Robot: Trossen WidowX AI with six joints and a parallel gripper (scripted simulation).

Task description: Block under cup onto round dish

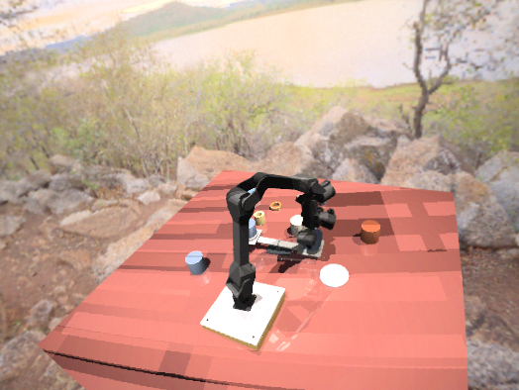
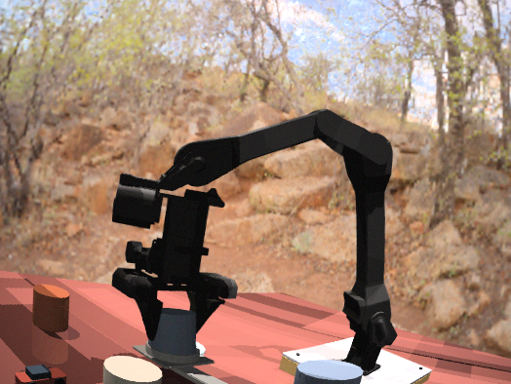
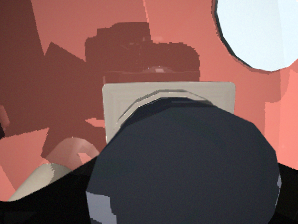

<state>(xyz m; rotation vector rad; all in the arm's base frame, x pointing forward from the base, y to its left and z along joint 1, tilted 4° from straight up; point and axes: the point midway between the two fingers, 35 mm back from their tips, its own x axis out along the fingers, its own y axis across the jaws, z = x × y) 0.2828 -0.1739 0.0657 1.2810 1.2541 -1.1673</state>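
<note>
Now: the white round dish 90 mm behind my gripper tip, 90 mm to the right of it and 60 mm below it. The rest, counted from my gripper tip: green block 10 mm below; balance 140 mm to the left, 30 mm below; cream cylinder 110 mm ahead, 70 mm to the left, 30 mm below.
</note>
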